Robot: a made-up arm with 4 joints. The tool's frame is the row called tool. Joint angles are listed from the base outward. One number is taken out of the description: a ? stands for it. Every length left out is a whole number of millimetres.
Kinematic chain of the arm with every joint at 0, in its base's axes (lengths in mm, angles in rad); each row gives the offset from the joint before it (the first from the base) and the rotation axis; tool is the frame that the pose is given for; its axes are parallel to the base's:
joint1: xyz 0 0 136 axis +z
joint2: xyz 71 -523 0 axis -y
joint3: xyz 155 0 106 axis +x
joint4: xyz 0 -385 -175 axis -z
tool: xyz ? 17 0
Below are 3 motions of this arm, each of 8 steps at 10 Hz.
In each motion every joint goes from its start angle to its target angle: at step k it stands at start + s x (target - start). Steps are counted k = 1, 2, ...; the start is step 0. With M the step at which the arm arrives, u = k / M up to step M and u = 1 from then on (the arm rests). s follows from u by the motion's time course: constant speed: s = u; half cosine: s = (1 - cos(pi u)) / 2; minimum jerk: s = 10 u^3 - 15 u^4 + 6 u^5.
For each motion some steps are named. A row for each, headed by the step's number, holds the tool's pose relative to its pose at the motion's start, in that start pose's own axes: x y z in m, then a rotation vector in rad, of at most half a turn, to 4 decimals.
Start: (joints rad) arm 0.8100 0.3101 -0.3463 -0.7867
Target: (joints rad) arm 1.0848 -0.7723 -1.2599 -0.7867
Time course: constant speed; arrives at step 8
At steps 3, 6, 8:
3: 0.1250 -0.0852 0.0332 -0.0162 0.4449 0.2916
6: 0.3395 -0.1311 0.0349 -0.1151 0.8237 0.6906
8: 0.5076 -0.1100 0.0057 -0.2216 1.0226 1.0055

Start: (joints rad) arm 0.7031 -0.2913 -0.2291 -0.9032
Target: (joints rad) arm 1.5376 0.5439 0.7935 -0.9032
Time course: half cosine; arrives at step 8
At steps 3, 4, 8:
3: 0.2402 -0.0907 0.0242 -0.0483 -0.3824 0.2367
4: 0.4151 -0.1076 0.0565 -0.0313 -0.6127 0.4336
8: 0.8495 0.0522 0.2000 0.1979 -1.1282 1.0885

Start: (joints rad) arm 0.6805 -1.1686 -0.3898 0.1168
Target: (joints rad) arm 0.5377 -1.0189 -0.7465 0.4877
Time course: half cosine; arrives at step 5
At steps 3, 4, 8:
3: -0.0471 -0.0464 0.0245 -0.1299 -0.0996 -0.3254
4: -0.0719 -0.0609 0.0347 -0.1761 -0.1404 -0.4549
8: -0.0823 -0.0658 0.0386 -0.1934 -0.1564 -0.5049

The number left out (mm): 38
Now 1 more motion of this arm.
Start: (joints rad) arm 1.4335 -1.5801 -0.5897 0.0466
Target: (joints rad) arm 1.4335 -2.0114 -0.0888 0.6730
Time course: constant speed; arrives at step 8
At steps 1, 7, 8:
1: 0.0078 0.0149 -0.0319 0.0585 0.0509 -0.0497
7: -0.0204 0.1280 -0.2095 0.3010 0.4758 -0.3959
8: -0.0372 0.1491 -0.2337 0.3194 0.5629 -0.4596

